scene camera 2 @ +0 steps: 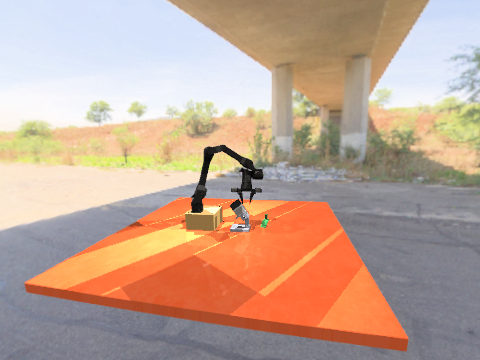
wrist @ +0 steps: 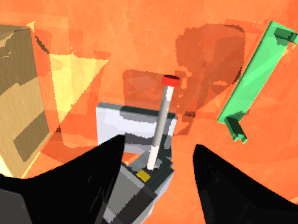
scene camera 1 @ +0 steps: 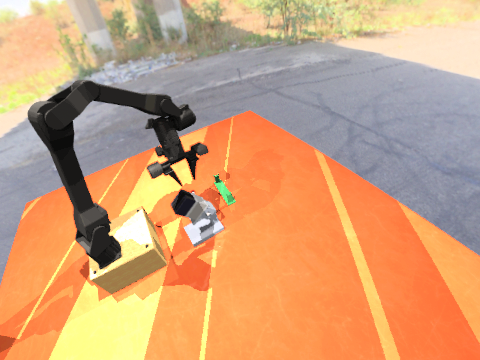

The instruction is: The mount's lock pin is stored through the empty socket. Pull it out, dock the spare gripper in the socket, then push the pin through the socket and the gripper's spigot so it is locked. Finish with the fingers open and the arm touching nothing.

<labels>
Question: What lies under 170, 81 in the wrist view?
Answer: A lock pin.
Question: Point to a spare gripper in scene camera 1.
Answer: At 187, 204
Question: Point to a mount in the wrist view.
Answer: At 138, 124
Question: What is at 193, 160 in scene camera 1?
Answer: My gripper.
</labels>
